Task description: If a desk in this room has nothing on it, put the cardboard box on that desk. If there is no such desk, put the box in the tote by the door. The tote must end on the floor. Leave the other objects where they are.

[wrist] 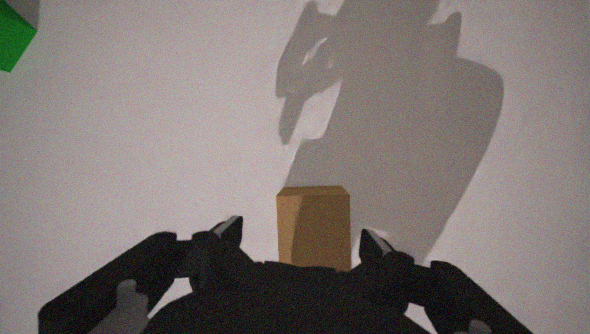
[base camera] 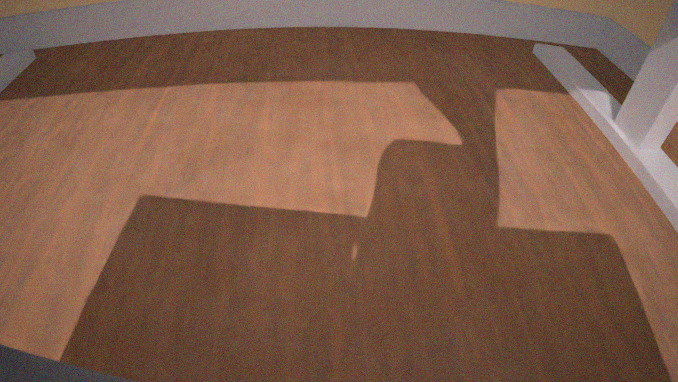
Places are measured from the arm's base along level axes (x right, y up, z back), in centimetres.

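Where they show: gripper, fingertip midpoint: point(wrist: 300, 235).
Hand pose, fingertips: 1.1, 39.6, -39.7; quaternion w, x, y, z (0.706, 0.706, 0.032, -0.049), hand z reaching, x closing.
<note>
Each offset is from my fingertips to the top centre of the thing, as dx, dy, dz. "pt": to the spot under its first point.
The cardboard box @(+1.4, -2.2, +1.7) point(wrist: 320, 227) is a small brown block on a white surface in the wrist view, at lower centre, with its sides nearly in line with the fingers. My gripper point(wrist: 300, 235) is open and empty. Its fingertips stand to the left and right of the box, with a gap on each side, and the gripper body hides the box's near end. How high the fingertips are above the surface is hard to tell. The tote and the door do not show in these views.
A green object @(pt -35.0, -6.2, -11.5) point(wrist: 15, 42) lies on the white surface at the wrist view's upper left corner. In the base view, a white furniture leg and foot rail point(base camera: 612, 120) stand at the right, and another white piece @(pt -74.7, -77.1, -31.3) point(base camera: 14, 67) shows at the left. A grey baseboard point(base camera: 300, 14) runs along the back.
</note>
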